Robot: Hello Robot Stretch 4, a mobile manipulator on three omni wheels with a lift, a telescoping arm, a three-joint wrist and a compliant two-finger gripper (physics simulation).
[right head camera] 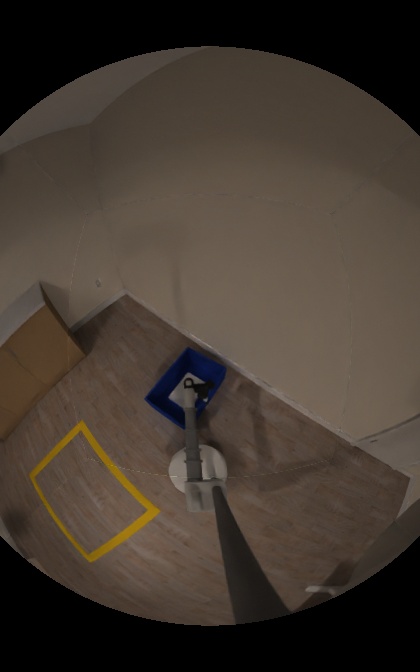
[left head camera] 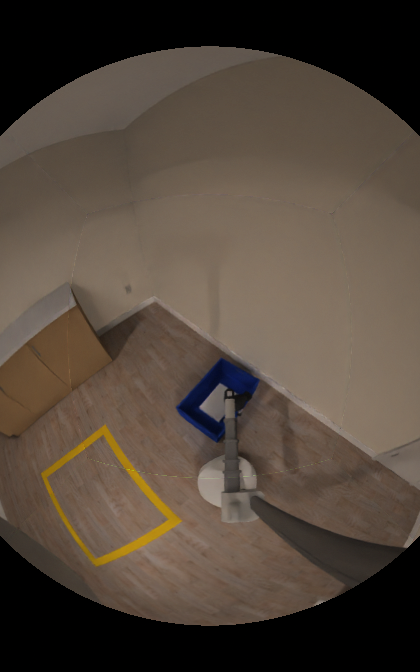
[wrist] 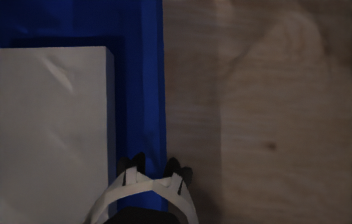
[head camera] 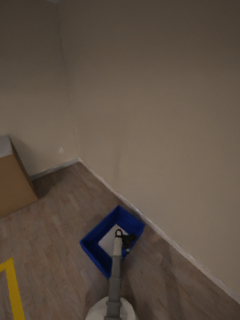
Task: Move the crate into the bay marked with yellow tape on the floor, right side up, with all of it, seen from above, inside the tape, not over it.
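Places are measured from the robot's base along level axes (x right, y ahead, z up), in millimetres.
Pixels of known places: gripper, fingertip midpoint: [wrist: 155, 167].
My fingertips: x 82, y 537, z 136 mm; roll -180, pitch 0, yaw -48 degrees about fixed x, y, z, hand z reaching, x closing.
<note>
Behind a point stands the place of what it marks.
The blue crate [head camera: 122, 217] @(y 970, x 34, z 11 mm) [left head camera: 237, 375] [right head camera: 202, 362] [wrist: 132, 90] @(y 661, x 109, z -10 mm) stands upright on the floor close to the wall, with a white box [head camera: 107, 242] @(y 636, x -119, z 43 mm) [left head camera: 213, 402] [right head camera: 179, 392] [wrist: 55, 130] @(y 675, x -27, z 43 mm) inside. My gripper [wrist: 155, 167] @(y 537, x 82, z 136 mm) is at the crate's side wall, with one finger inside and one outside. In the wrist view the fingertips stand close against both faces of the wall. In the head views my arm and wrist partly cover the crate's near side. The yellow tape bay [head camera: 15, 290] @(y 144, x -906, z -27 mm) [left head camera: 135, 547] [right head camera: 125, 536] lies to the left, apart from the crate.
A brown cabinet with a light top [head camera: 15, 185] @(y 996, x -1327, z 423 mm) [left head camera: 65, 350] [right head camera: 40, 355] stands at the left, beyond the bay. The beige wall [head camera: 165, 150] @(y 975, x 335, z 1054 mm) [left head camera: 280, 300] runs behind the crate. My round white base [left head camera: 210, 482] is between the crate and the front of the room, right of the bay.
</note>
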